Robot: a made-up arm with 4 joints.
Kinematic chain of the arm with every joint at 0, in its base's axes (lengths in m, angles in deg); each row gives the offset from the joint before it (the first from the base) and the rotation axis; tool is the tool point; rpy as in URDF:
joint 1: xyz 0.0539 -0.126 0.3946 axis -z
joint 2: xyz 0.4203 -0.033 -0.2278 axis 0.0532 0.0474 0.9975
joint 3: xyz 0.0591 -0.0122 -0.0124 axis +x
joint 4: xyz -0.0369 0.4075 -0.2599 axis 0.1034 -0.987 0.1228
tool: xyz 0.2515 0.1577 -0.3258 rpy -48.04 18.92 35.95
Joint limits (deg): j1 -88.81..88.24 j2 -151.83..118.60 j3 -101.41..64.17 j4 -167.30..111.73
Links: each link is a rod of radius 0.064 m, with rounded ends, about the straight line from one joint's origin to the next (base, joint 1, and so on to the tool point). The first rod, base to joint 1, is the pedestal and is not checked.
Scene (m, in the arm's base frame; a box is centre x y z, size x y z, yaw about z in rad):
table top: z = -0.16
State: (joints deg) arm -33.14 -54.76 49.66 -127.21
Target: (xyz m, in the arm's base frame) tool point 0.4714 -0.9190 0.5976
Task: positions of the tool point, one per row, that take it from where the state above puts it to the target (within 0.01 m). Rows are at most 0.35 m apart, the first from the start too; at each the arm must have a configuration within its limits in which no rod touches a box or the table.
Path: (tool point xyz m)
1: 0.5682 0.6481 0.3638
2: 0.8219 0.4270 0.4062
3: 0.9735 0.1281 0.4476
4: 1.0034 -0.2015 0.4879
5: 0.9131 -0.5117 0.5266
6: 0.7241 -0.7602 0.5634
7: 0.4714 -0.9190 0.5976

